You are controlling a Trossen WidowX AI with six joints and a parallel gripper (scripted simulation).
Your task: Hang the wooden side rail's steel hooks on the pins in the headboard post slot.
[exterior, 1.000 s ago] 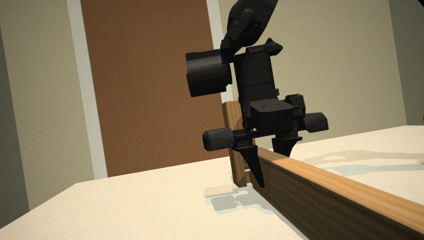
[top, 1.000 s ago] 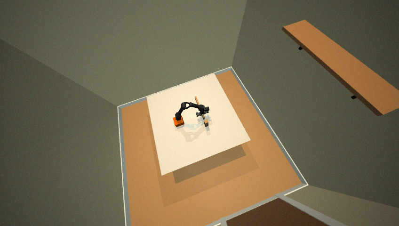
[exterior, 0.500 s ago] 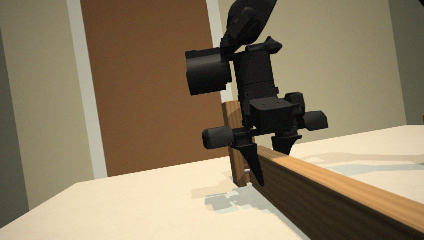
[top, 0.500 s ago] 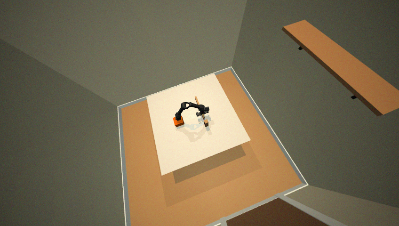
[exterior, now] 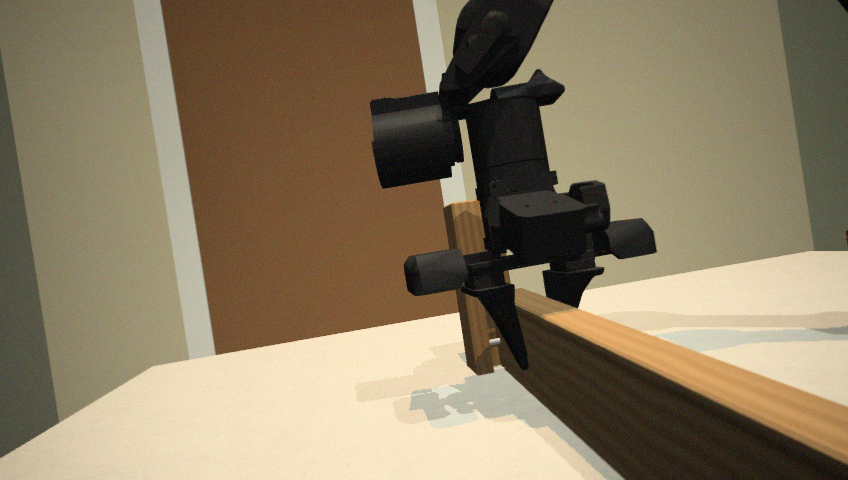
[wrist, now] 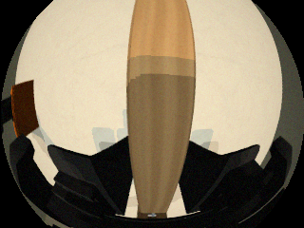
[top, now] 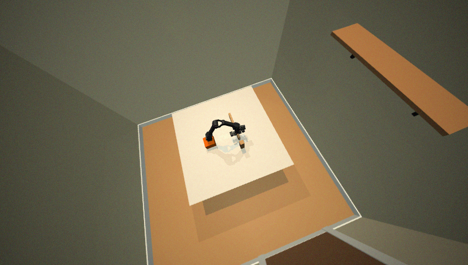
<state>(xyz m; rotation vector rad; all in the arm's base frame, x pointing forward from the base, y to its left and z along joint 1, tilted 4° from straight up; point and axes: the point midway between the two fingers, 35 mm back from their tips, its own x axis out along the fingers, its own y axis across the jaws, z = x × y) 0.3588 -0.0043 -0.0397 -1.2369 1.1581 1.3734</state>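
Now: the wooden headboard post 160 mm to the right of my gripper tip, 50 mm above it and 20 mm ahead of it.
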